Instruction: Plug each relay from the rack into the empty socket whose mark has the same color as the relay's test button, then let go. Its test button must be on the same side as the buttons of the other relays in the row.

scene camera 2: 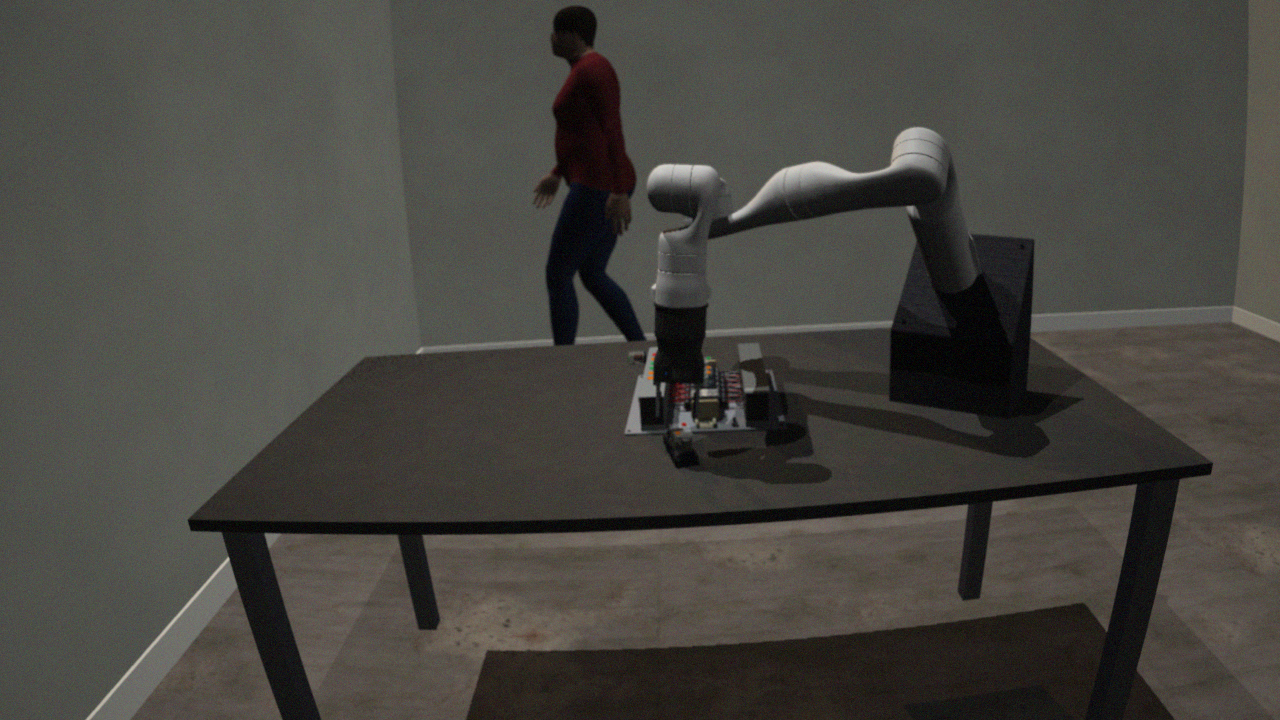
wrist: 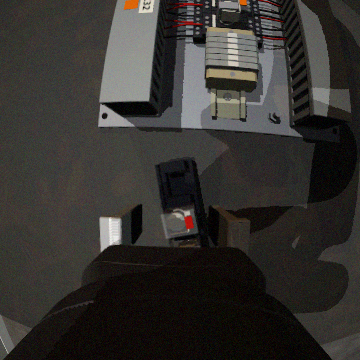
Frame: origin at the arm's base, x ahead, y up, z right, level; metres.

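Seen in the pictures: gripper, fingertip midpoint: (scene camera 2: 676, 415) (wrist: 174, 218); arm's base at its link origin: (scene camera 2: 953, 272).
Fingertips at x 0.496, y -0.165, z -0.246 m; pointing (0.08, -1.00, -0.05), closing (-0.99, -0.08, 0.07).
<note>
Pixels of each thing's top centre, then the offset from my fingertips to it. "*": a spot on its surface instead. Level surfaces: height alone.
- black rack at its top centre: (wrist: 181, 217) (scene camera 2: 679, 440) dx -0.003, dy -0.038, dz -0.007 m
- relay at its top centre: (wrist: 178, 224) (scene camera 2: 678, 424) dx -0.003, dy -0.012, dz -0.007 m
- socket row at a spot on its surface: (wrist: 200, 21) * dx -0.006, dy -0.042, dz +0.196 m
- panel plate at its top centre: (wrist: 224, 4) (scene camera 2: 705, 398) dx -0.033, dy -0.058, dz +0.240 m
- beige terminal block at its top centre: (wrist: 232, 48) (scene camera 2: 704, 392) dx -0.037, dy -0.014, dz +0.148 m
- left duct at a spot on its surface: (wrist: 131, 60) * dx +0.046, dy +0.002, dz +0.123 m
- right slotted duct at a spot on its surface: (wrist: 305, 75) * dx -0.106, dy -0.012, dz +0.133 m
- table at its surface level: dy -0.061 m
The black rack (scene camera 2: 684, 458) (wrist: 178, 181) stands on the table in front of the panel, turned slightly in the wrist view. A relay (wrist: 175, 225) with a clear top and a red test button sits at its near end. The button is on the relay's right side in the wrist view. My gripper (scene camera 2: 677, 413) (wrist: 174, 218) is open, with one finger on each side of the relay; the gap on the left is wider. The socket row (wrist: 200, 21) shows partly at the wrist view's top edge, with an orange button on one relay there. The sockets' colour marks cannot be made out.
The panel plate (scene camera 2: 633, 422) (wrist: 192, 107) lies behind the rack. It bears a beige terminal block (scene camera 2: 707, 407) (wrist: 232, 52), a left duct (wrist: 131, 60) and a right slotted duct (wrist: 305, 75). A person (scene camera 2: 586, 125) is behind the table (scene camera 2: 447, 447).
</note>
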